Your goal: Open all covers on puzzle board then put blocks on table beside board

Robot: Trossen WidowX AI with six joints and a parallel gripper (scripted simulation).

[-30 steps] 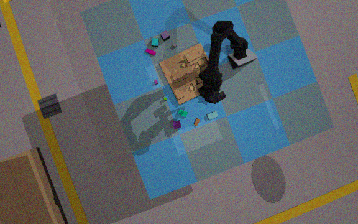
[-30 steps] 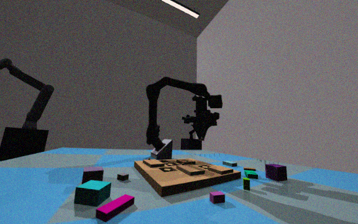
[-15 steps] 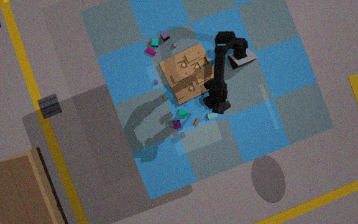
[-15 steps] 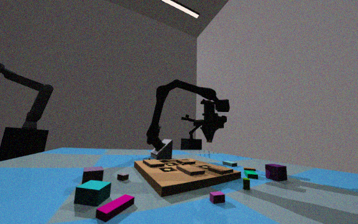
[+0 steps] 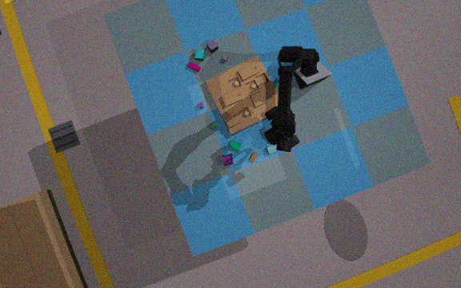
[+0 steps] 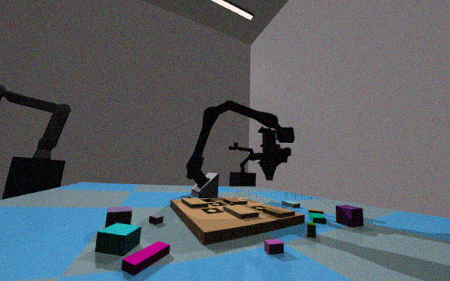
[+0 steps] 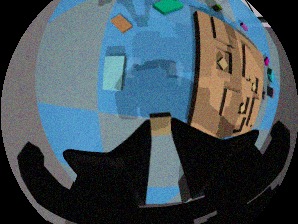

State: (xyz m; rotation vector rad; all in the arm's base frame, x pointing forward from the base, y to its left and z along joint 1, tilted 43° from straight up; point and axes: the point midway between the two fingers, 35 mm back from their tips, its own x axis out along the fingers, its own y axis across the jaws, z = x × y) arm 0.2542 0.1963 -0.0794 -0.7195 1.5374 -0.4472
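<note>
Now: the pale teal block 100 mm below my gripper tip, 80 mm to the left of it and 40 mm ahead of it. Also, from my gripper tip: green block 210 mm ahead, 100 mm below, 10 mm to the right; then wooden bar 150 mm ahead, 100 mm below, 80 mm to the left; then purple cube 270 mm ahead, 80 mm below, 50 mm to the left.
</note>
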